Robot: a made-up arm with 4 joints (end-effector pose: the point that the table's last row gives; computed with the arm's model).
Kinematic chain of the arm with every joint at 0, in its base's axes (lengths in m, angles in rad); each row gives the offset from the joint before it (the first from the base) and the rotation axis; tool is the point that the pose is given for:
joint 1: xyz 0 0 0.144 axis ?
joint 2: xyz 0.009 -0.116 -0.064 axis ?
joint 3: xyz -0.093 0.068 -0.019 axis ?
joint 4: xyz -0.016 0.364 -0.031 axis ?
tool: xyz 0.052 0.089 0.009
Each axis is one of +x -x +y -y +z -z.
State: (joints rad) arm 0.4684 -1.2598 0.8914 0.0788
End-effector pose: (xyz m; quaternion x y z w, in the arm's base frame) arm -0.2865 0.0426 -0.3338 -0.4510 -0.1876 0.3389 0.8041
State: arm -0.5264 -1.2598 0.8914 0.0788
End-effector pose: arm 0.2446 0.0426 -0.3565 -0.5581 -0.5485 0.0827 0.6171
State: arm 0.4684 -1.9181 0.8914 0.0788
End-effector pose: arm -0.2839 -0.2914 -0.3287 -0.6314 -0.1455 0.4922 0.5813
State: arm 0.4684 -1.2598 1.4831 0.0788
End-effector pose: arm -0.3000 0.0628 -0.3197 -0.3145 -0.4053 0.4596 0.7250
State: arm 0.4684 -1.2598 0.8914 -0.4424
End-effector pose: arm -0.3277 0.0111 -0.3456 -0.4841 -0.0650 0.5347 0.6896
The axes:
joint 1: +y
joint 2: +x
joint 3: -y
joint 4: -z

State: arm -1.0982 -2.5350 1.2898 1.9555
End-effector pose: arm 0.2268 -0.3925 -0.0279 -0.3006 -0.9430 -0.0401 0.1371
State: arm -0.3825 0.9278 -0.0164 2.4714
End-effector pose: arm -0.1451 0.1146 0.2748 0.2980 0.3606 -0.8013 0.3729
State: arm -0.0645 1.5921 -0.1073 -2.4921
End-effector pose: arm -0.2178 -0.0954 0.4597 0.2414 -0.6700 0.6824 0.1650
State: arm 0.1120 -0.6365 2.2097 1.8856
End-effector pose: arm -0.1245 0.1910 -0.0894 0.5930 -0.5846 -0.2146 0.5104
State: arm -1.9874 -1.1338 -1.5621 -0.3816
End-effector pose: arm 0.5509 0.0934 0.2719 0.0730 -0.1954 -0.3600 0.9093
